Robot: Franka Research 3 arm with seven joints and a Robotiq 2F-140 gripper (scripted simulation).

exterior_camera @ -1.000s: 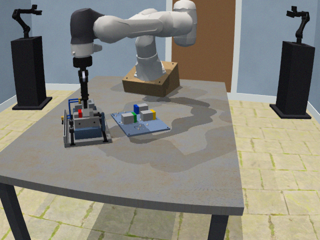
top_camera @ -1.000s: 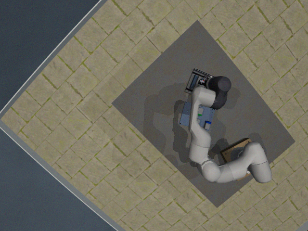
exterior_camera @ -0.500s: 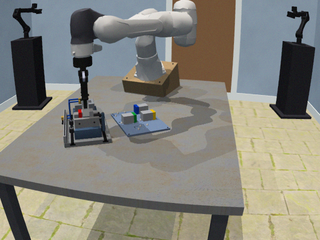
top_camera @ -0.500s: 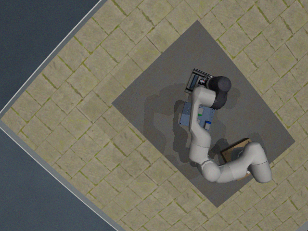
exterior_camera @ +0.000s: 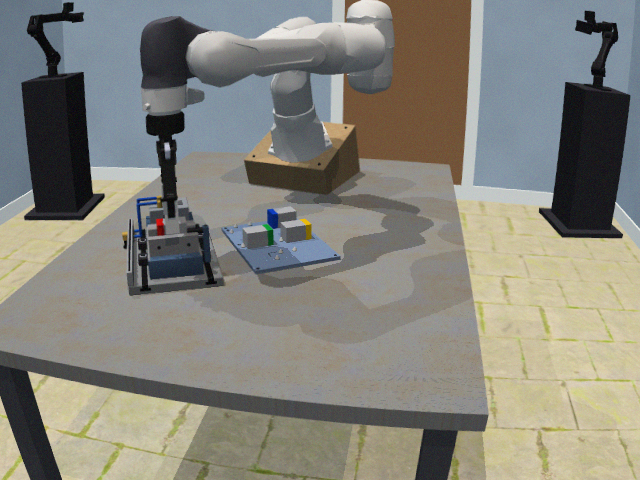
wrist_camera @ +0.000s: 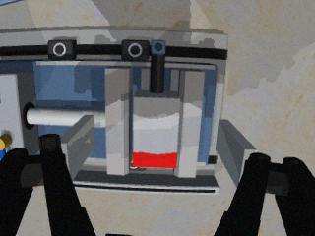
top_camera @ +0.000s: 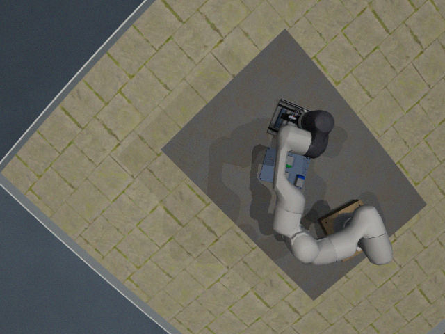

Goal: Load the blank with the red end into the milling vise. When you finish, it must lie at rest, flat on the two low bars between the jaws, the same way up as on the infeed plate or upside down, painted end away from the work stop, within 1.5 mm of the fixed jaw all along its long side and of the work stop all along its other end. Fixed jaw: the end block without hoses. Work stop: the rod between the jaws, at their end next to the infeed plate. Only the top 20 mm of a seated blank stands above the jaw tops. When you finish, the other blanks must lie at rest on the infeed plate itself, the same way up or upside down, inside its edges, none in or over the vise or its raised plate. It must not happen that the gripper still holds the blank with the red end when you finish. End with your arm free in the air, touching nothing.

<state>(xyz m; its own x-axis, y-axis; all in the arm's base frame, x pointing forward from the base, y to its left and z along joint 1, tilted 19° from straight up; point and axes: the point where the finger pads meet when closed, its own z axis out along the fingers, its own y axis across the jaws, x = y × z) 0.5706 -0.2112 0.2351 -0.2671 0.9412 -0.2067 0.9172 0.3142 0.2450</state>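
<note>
Now: the red-ended blank 4 cm below my hand. From my hand the other things lie so: green blank 16 cm to the left, 14 cm behind, 11 cm below; then work stop rod 4 cm to the left, 4 cm below, 1 cm behind; then hosed block 16 cm behind, 6 cm below, 5 cm to the right.
</note>
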